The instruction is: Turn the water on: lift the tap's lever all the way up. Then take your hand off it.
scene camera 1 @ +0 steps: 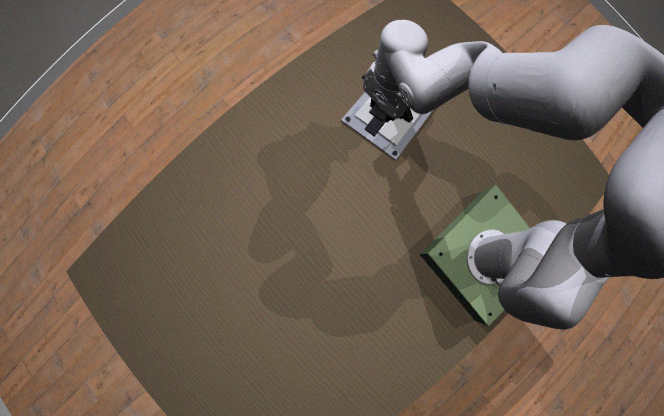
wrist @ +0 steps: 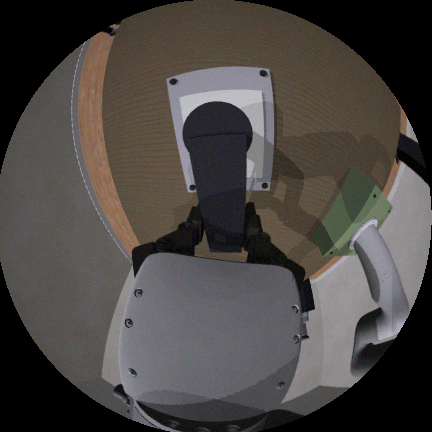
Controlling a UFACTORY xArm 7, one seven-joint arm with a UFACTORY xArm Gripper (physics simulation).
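Seen in the pictures: gripper, fingertip midpoint: (scene camera 1: 383, 110) (wrist: 225, 209); arm's base, link origin: (scene camera 1: 490, 257) (wrist: 362, 233).
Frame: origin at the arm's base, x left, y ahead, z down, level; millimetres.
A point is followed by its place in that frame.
Observation:
The tap stands on a white block (scene camera 1: 397, 131) {z 77, x 23, y 377 mm} (wrist: 240, 97) {z 77, x -74, y 435 mm} on a grey plate with dark bolts. In the wrist view its broad black lever (wrist: 220, 185) {z -65, x 19, y 429 mm} runs from the round black top (wrist: 217, 117) {z -56, x -23, y 445 mm} down towards the gripper body. In the scene view a black part of the tap (scene camera 1: 373, 127) {z 11, x 90, y 397 mm} sticks out beside the gripper; the rest is hidden under the hand. My gripper (scene camera 1: 387, 111) {z -32, x 61, y 411 mm} (wrist: 225, 209) {z -32, x 61, y 411 mm} is shut on the lever, one finger against each side near its near end. The lever's exact height is hard to judge from above.
The grey plate (scene camera 1: 353, 117) {z 83, x 101, y 464 mm} (wrist: 269, 130) {z 83, x -41, y 370 mm} lies on the brown mat (scene camera 1: 190, 225) {z 91, x 598, y 427 mm} (wrist: 145, 125) {z 91, x 10, y 593 mm}. The arm's green pedestal (scene camera 1: 462, 225) {z 1, x 26, y 100 mm} (wrist: 345, 220) {z 21, x 13, y 114 mm} stands at the lower right of the tap. The arm's links reach over the mat's right side.

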